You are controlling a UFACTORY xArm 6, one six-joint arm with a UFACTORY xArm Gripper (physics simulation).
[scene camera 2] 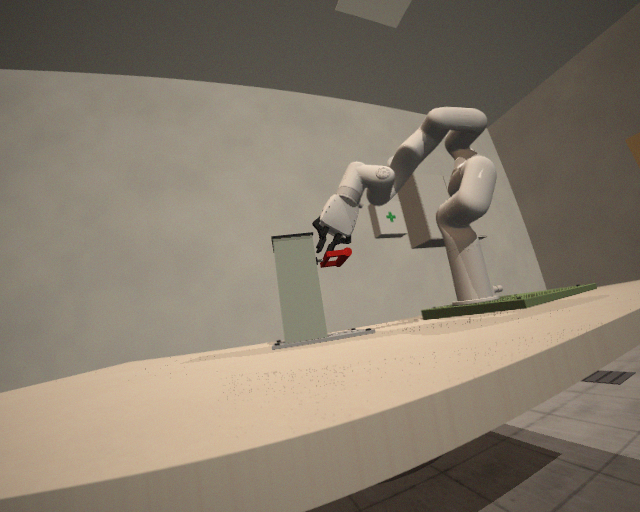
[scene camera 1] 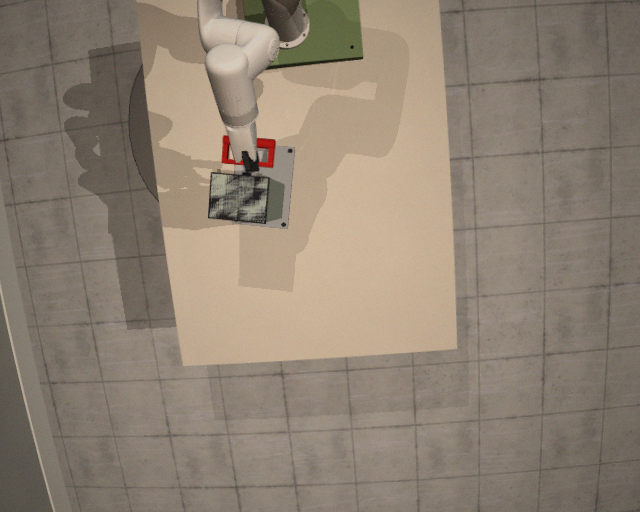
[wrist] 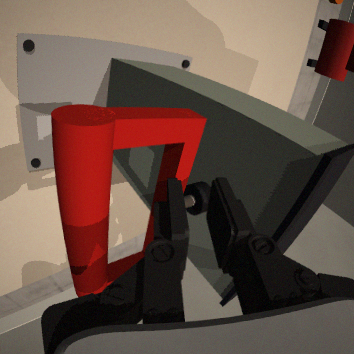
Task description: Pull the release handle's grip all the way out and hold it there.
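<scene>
The release handle's red grip [scene camera 1: 269, 144] [scene camera 2: 347, 251] [wrist: 82, 170] is a rectangular loop with a thick round outer bar. It stands out from the side of a grey-green box [scene camera 1: 238, 197] [scene camera 2: 298, 288] [wrist: 250, 145]. A short metal shaft [wrist: 189, 201] and a black collar [wrist: 201, 198] show between the loop and the box. My gripper [scene camera 1: 248, 169] [scene camera 2: 324, 249] [wrist: 193, 197] is partly open. One finger is by the loop's inner bar and the other is nearer the box, with the shaft and collar seen in the gap. I see nothing clasped. The left finger hides part of the inner bar.
The box stands on a grey bolted plate [scene camera 1: 288, 186] [scene camera 2: 352, 335] [wrist: 60, 70] on the tan table [scene camera 1: 346, 266] [scene camera 2: 240, 405]. The arm's green base [scene camera 1: 341, 37] [scene camera 2: 480, 309] is behind the handle. A red cylinder [wrist: 335, 50] shows at the wrist view's upper right.
</scene>
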